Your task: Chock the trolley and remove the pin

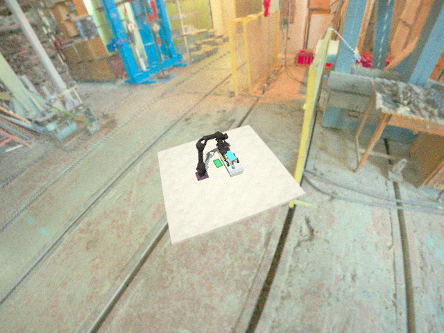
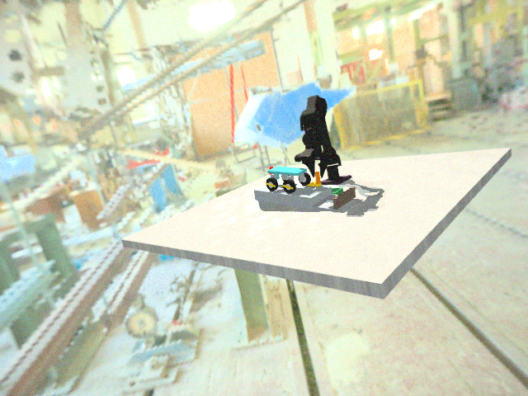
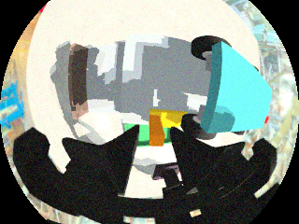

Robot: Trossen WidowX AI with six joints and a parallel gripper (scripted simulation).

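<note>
Now: gripper tip 20 mm to the left of the yellow chock and 20 mm above it. Round my gripper tip: trolley 40 mm ahead, 120 mm to the right, 20 mm above; then brown block 70 mm ahead, 140 mm to the left, 70 mm below; then grey ramp 40 mm ahead, 120 mm to the right, 50 mm below.
</note>
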